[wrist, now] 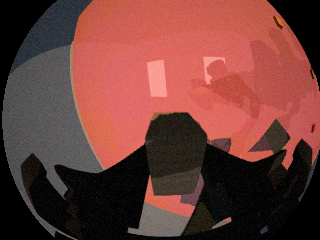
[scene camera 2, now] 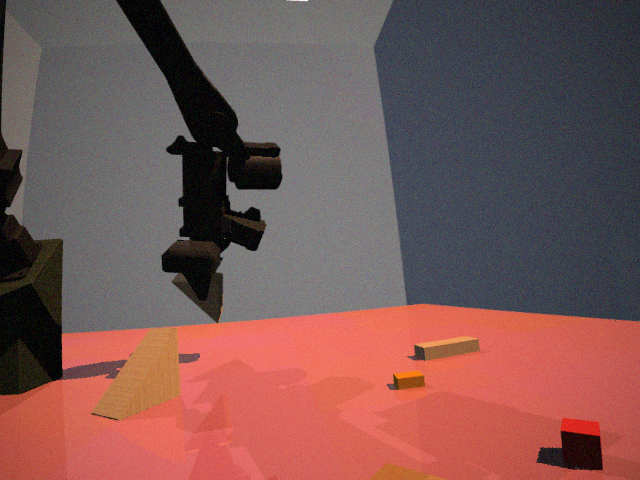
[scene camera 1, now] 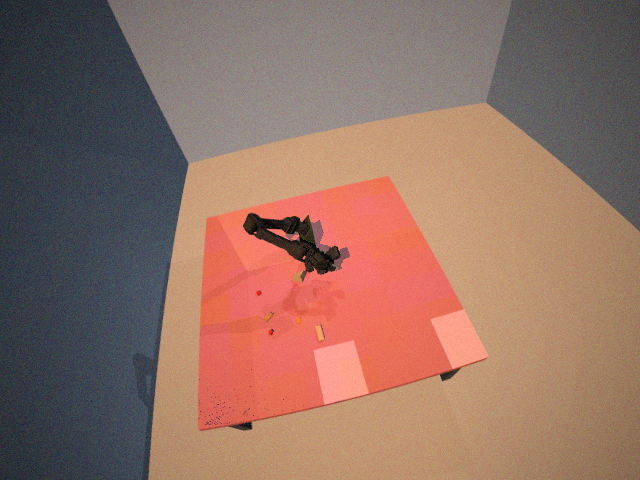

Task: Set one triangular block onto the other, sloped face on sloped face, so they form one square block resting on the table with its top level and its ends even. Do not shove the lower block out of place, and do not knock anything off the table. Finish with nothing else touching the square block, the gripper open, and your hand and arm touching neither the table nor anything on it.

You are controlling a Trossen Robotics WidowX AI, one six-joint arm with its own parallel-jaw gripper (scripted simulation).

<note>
My gripper (scene camera 2: 206,293) carries a triangular block (scene camera 2: 213,306). Also in view: a triangular block (scene camera 2: 150,377).
My gripper is seen too in the wrist view (wrist: 173,145).
</note>
